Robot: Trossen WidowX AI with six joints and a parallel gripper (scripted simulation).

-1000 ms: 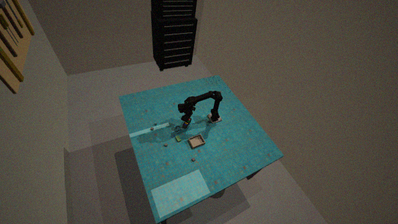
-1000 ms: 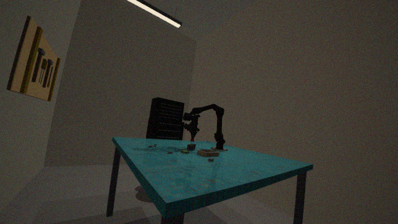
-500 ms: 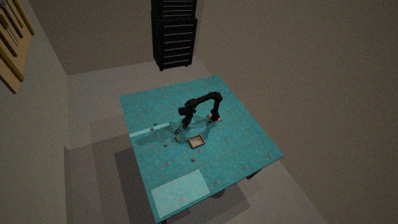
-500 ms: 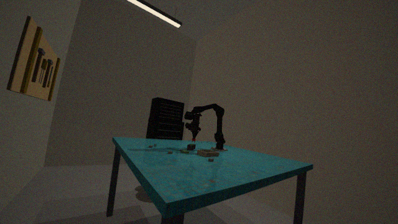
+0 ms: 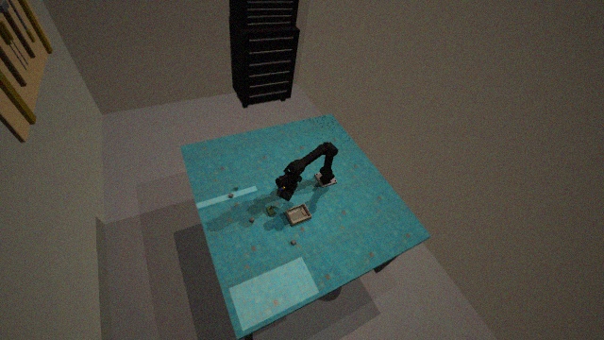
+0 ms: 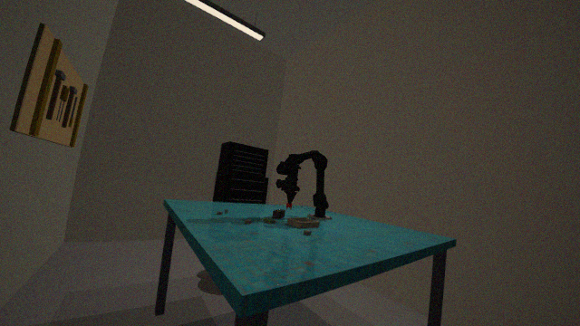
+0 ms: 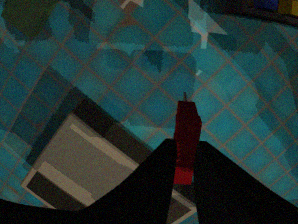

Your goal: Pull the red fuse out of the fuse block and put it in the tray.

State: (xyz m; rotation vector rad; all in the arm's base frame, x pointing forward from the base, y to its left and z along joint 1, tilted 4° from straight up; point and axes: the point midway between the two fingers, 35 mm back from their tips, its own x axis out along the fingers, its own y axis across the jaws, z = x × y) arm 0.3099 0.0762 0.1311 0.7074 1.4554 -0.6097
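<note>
The tray lies 110 mm to the left of my gripper tip, 90 mm below it and 30 mm behind it. Also, from my gripper tip: red fuse: 10 mm below.
</note>
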